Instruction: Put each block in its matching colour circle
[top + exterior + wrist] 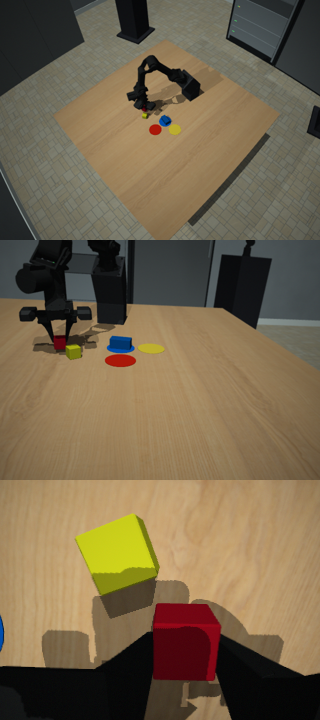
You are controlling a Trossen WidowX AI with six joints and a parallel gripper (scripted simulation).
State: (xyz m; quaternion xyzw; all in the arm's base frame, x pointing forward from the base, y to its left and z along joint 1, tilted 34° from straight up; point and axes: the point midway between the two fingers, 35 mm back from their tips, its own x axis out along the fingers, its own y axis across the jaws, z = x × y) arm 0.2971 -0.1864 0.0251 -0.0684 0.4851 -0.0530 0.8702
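The red circle lies 160 mm to the left of my hand, 100 mm ahead of it and 70 mm below it. Also, from my hand: red block (40 mm below); then yellow block (50 mm below, 50 mm ahead, 30 mm to the left); then blue block (180 mm to the left, 50 mm below).
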